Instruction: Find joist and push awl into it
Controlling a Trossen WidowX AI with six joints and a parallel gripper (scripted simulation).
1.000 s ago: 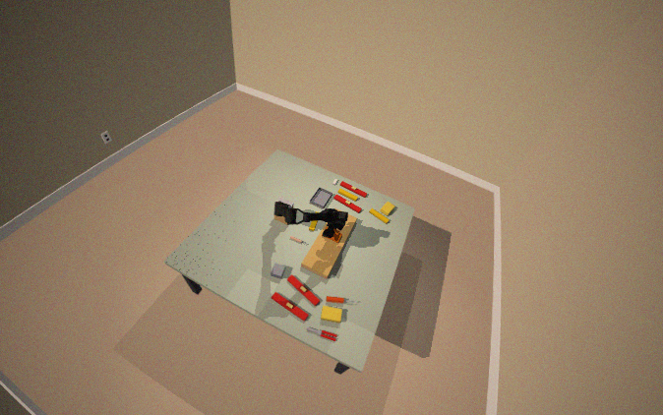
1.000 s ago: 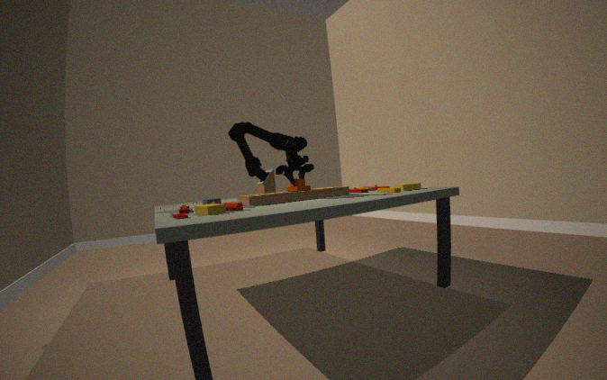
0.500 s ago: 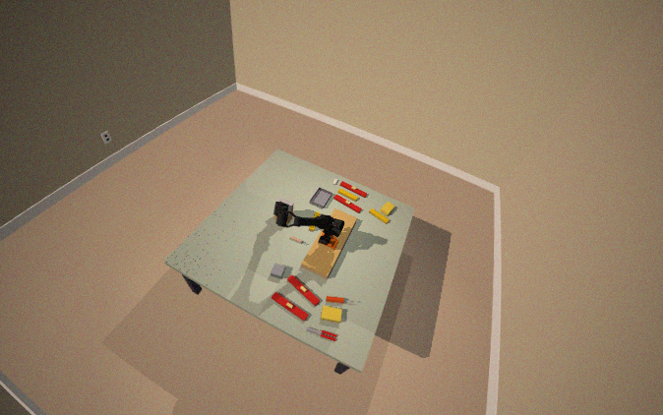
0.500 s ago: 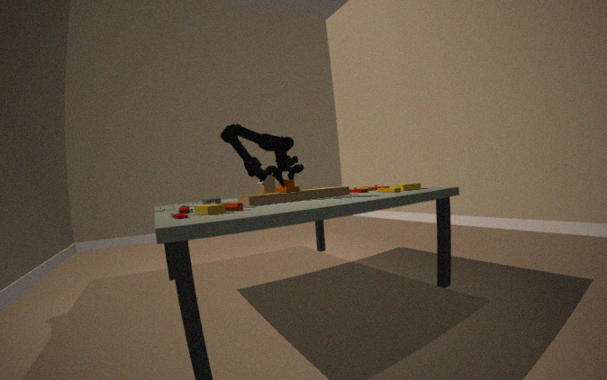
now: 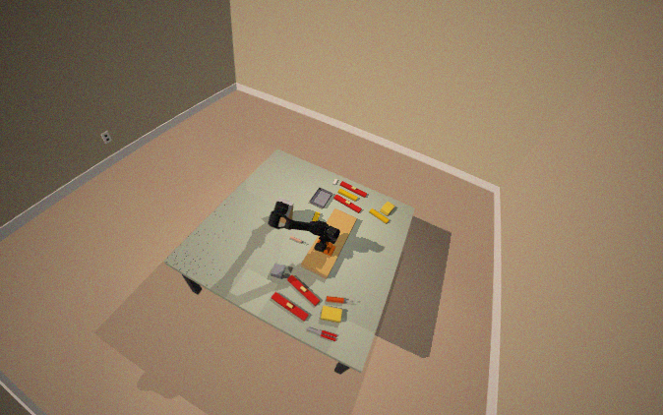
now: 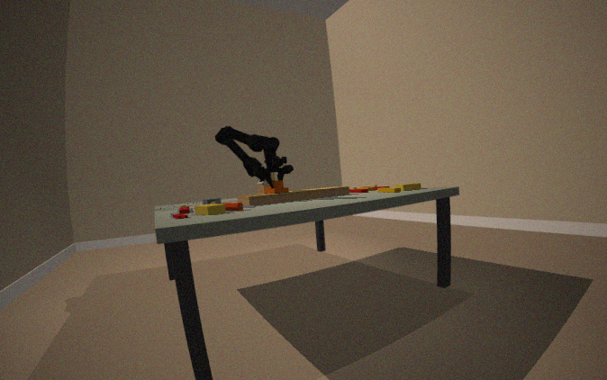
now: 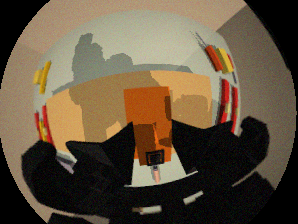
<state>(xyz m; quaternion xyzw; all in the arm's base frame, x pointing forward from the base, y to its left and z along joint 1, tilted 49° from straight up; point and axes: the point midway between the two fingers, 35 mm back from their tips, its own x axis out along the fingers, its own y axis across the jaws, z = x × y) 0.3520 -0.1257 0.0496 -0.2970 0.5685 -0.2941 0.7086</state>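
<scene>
Right now the grey tray is 20 cm behind my gripper tip, 43 cm to the left of it and 5 cm below it. Round my gripper tip: orange stud finder 2 cm behind, 2 cm above; grey block 21 cm behind, 26 cm to the right, 5 cm below; awl 18 cm behind, 6 cm below.
</scene>
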